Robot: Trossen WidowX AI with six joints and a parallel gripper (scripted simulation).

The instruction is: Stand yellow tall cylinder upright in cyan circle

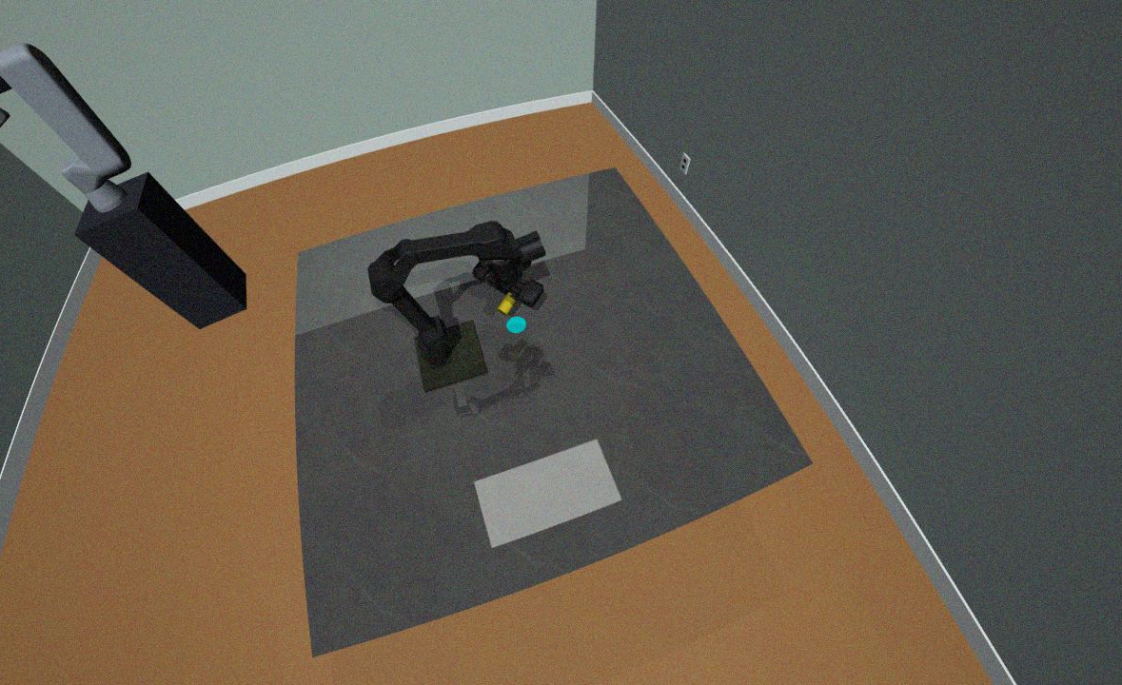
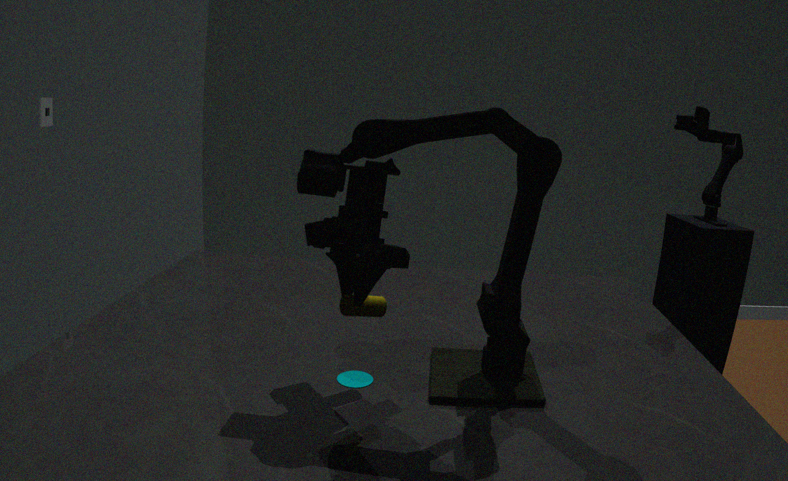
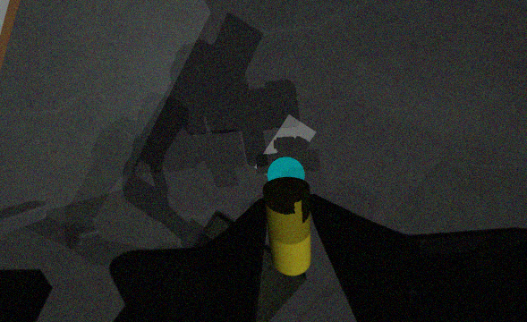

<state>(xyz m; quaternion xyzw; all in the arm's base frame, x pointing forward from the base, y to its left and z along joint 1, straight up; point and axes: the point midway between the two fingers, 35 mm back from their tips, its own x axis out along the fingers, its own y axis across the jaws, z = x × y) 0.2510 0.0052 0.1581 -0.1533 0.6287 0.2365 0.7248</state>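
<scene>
Now: the cyan circle 14 cm below my gripper tip and 1 cm behind it. Also, from my gripper tip: yellow cylinder (2 cm behind, 1 cm to the right, 1 cm below).
</scene>
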